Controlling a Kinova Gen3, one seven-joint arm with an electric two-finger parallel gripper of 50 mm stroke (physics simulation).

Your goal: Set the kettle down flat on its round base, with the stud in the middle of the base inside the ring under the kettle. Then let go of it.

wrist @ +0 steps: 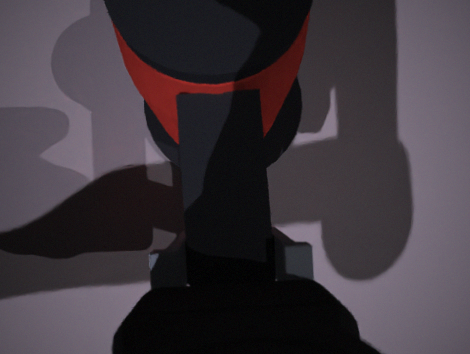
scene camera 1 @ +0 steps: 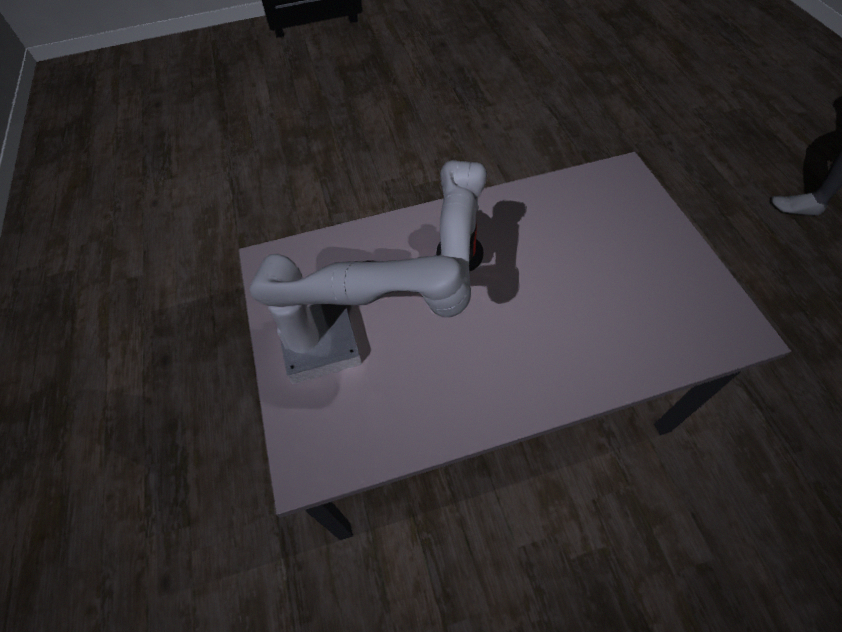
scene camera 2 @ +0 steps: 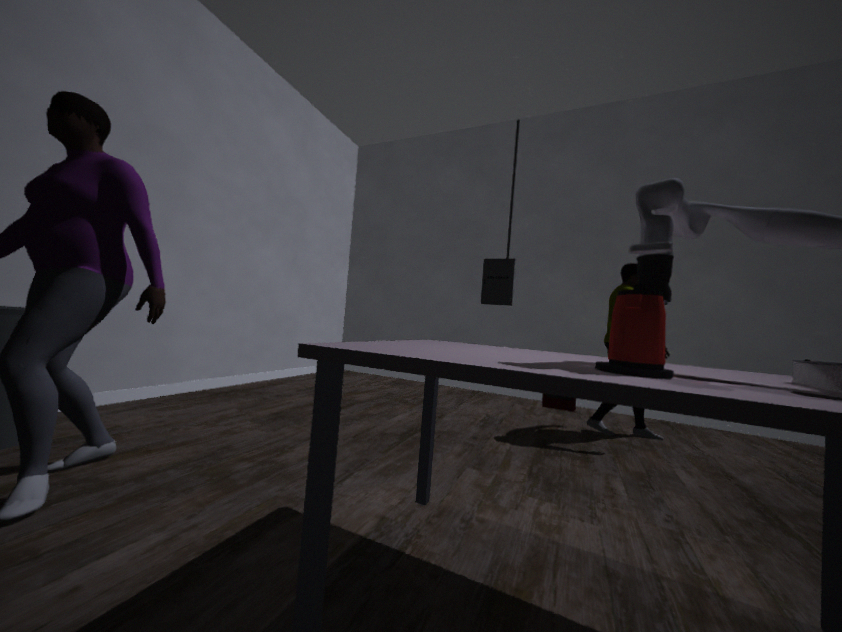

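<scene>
The red kettle [scene camera 1: 474,239] [scene camera 2: 637,331] [wrist: 138,82] with a dark lid stands upright over the black round base [scene camera 1: 478,254] [scene camera 2: 633,370] [wrist: 296,112]. In the scene camera 2 view its bottom meets the base with no gap that I can see, and it looks level. In the wrist view the base shows partly, behind the kettle and its handle. The stud and the ring under the kettle are hidden. My gripper [wrist: 229,247] is shut on the kettle's dark handle [wrist: 225,175], one finger on each side. The arm hides most of the kettle in the scene camera 1 view.
The base stands on the pinkish table [scene camera 1: 578,326] [scene camera 2: 435,350], near its far long edge in the scene camera 1 view. The arm's mounting plate [scene camera 1: 326,353] is at the table's left. Two people [scene camera 2: 81,224] [scene camera 2: 620,299] are in the room beyond the table.
</scene>
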